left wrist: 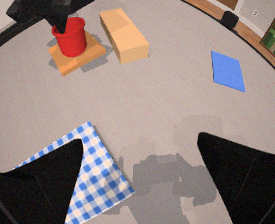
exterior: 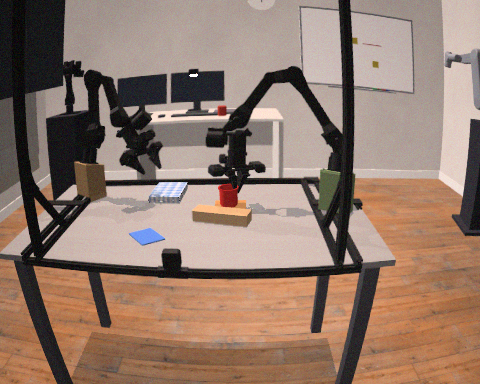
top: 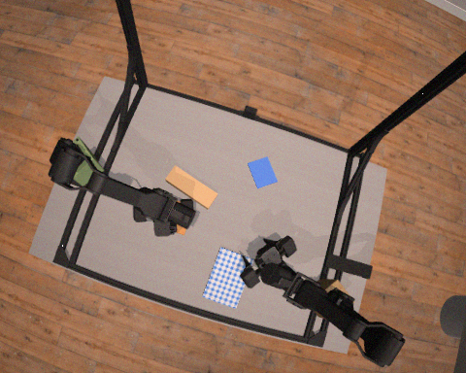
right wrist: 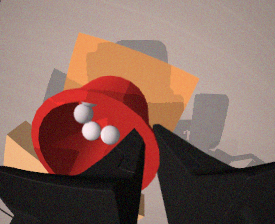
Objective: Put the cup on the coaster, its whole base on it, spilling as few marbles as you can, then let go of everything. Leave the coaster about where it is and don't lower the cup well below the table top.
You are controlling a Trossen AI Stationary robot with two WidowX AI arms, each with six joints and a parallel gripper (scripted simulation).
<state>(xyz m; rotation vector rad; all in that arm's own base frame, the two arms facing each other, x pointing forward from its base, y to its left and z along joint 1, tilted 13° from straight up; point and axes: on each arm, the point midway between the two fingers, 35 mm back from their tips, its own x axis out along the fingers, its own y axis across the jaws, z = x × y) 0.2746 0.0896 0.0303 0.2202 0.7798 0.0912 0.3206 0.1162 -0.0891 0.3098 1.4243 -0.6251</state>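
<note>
The red cup is 20 mm behind my right hand, 20 mm to the left of it and 40 mm below it. Round my right hand: orange square slab (20 mm behind, 20 mm to the left, 80 mm below); tan block (130 mm behind, 20 mm to the left, 70 mm below); blue square coaster (310 mm behind, 220 mm to the left, 80 mm below).
</note>
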